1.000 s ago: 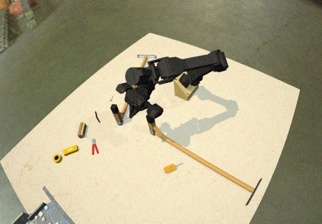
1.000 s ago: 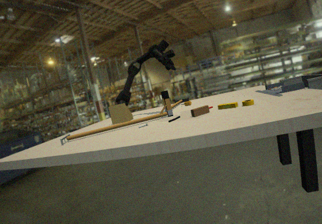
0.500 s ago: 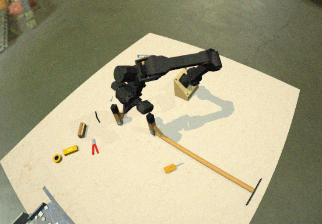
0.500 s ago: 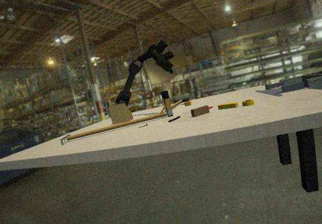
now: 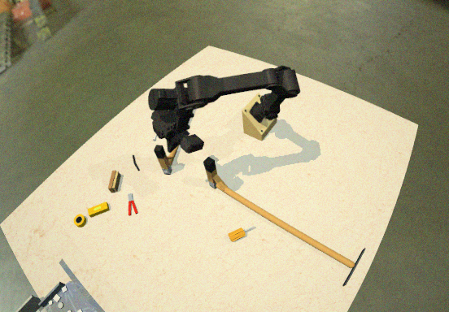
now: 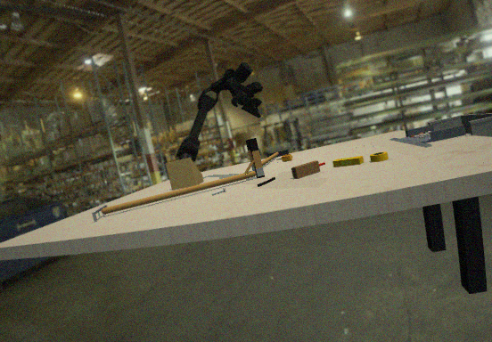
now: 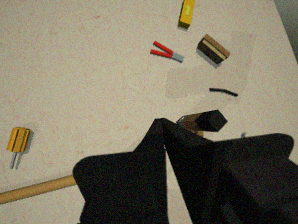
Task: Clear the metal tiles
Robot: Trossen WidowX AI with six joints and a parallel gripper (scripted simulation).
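Now: gripper tip 27 cm to the left of the wooden block, 21 cm above it and 12 cm short of it. Also, from my gripper tip: yellow tape roll: 34 cm ahead, 29 cm to the right, 21 cm below; yellow level: 25 cm to the right, 25 cm ahead, 21 cm below; screwdriver: 26 cm to the left, 21 cm below, 6 cm ahead.
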